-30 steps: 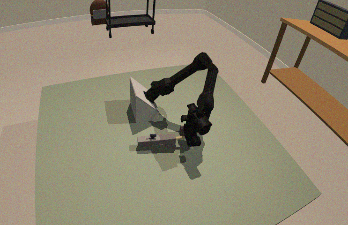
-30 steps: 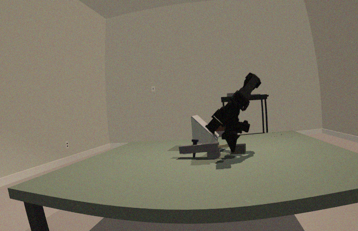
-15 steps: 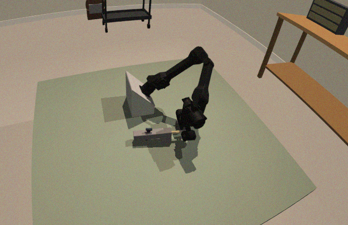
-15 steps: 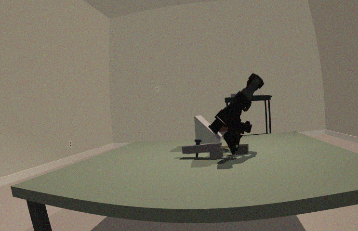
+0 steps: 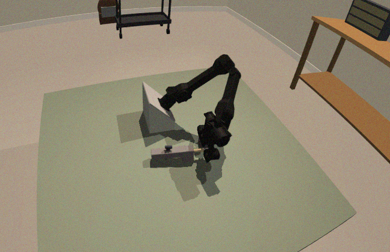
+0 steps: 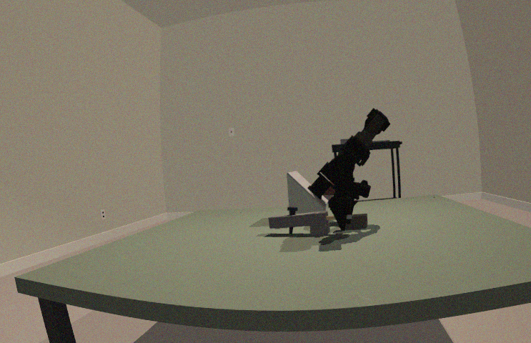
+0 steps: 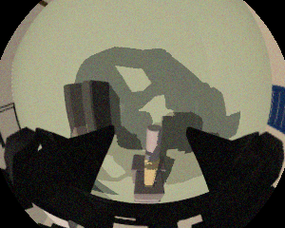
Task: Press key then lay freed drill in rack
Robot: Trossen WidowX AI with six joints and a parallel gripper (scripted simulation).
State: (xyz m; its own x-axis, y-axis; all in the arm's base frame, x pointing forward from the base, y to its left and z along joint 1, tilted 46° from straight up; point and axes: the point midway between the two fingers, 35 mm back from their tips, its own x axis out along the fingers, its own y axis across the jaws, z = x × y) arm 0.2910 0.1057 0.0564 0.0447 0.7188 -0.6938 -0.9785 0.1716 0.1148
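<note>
The drill is 1 cm behind my gripper tip, 4 cm to the right of it and 3 cm above it. From my gripper tip the other things lie so: rack: 7 cm behind, 4 cm to the left; then grey block: 3 cm behind, 14 cm to the right, 2 cm above; then dark key: 4 cm behind, 17 cm to the right, 3 cm above.
</note>
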